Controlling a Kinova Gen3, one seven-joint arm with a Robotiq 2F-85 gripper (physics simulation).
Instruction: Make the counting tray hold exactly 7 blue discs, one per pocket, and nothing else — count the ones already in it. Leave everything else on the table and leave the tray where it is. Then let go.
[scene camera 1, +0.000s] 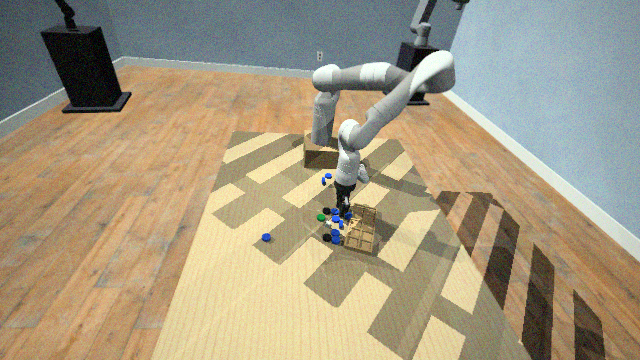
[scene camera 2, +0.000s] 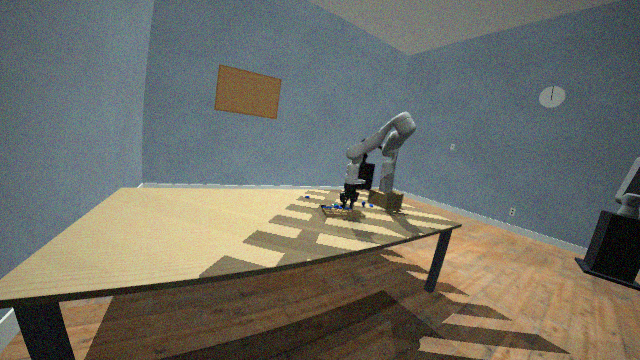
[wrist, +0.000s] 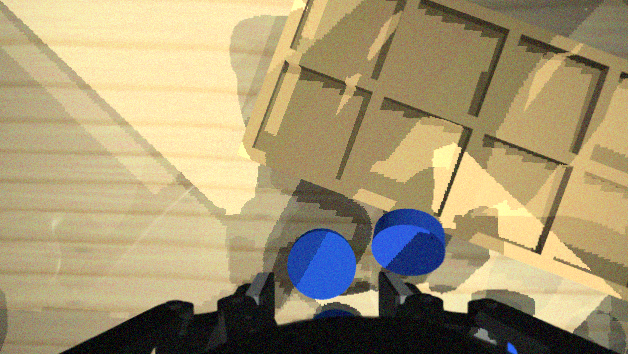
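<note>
The wooden counting tray (scene camera 1: 374, 231) (wrist: 477, 125) has square pockets; no disc shows in the pockets visible in the wrist view. My gripper (scene camera 1: 343, 213) (scene camera 2: 347, 206) (wrist: 326, 294) is part open and holds nothing, low beside the tray's near long side. A blue disc (wrist: 321, 264) shows between the fingertips in the wrist view. Another blue disc (wrist: 408, 250) is tilted by the tray edge, and part of a third blue disc (wrist: 336, 313) shows behind the gripper. More blue discs (scene camera 1: 335, 219) (scene camera 1: 335, 233) (scene camera 1: 336, 240) lie beside the tray. One blue disc (scene camera 1: 341, 224) looks on edge.
Two black discs (scene camera 1: 326, 211) (scene camera 1: 326, 237), a green disc (scene camera 1: 321, 217) and a small white piece (scene camera 1: 328, 223) lie left of the tray. A blue disc (scene camera 1: 266, 237) lies farther left. Two blue discs (scene camera 1: 328, 176) (scene camera 1: 323, 181) are near the robot's base block (scene camera 1: 320, 159).
</note>
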